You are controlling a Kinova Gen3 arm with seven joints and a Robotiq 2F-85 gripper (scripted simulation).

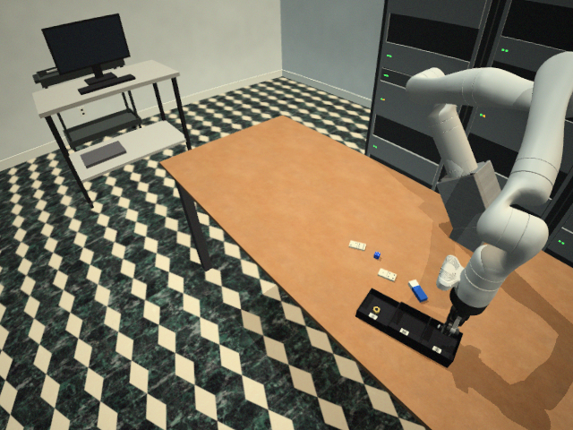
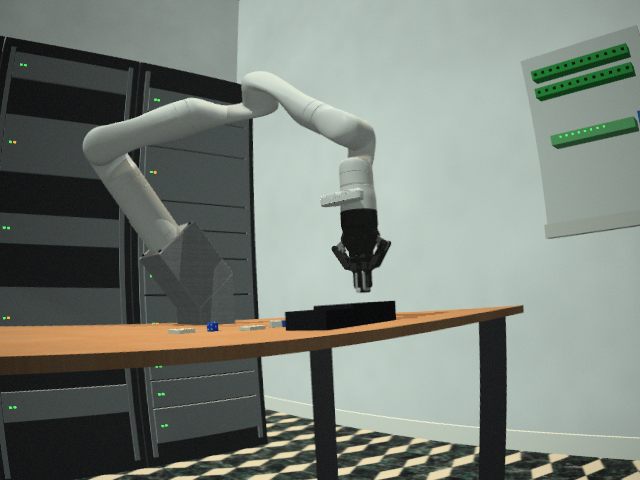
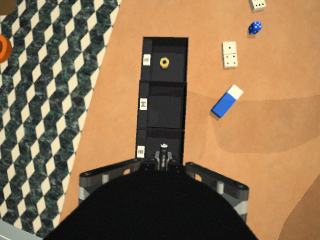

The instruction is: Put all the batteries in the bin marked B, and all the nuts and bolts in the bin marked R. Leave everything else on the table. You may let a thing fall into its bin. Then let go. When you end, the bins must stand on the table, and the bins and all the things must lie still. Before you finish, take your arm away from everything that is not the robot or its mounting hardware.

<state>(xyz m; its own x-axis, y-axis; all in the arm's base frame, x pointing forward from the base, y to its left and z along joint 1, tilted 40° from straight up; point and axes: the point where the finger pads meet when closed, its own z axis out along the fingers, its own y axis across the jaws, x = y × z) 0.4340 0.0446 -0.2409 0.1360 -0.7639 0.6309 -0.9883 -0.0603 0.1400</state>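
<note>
My gripper is now 8 cm to the left of the bin, 6 cm above it and 2 cm short of it. The rest, counted from my hand: yellow nut 17 cm to the right, 7 cm below, 3 cm ahead; blue-and-white eraser 12 cm to the right, 11 cm behind, 8 cm below; black battery 2 cm below.
</note>
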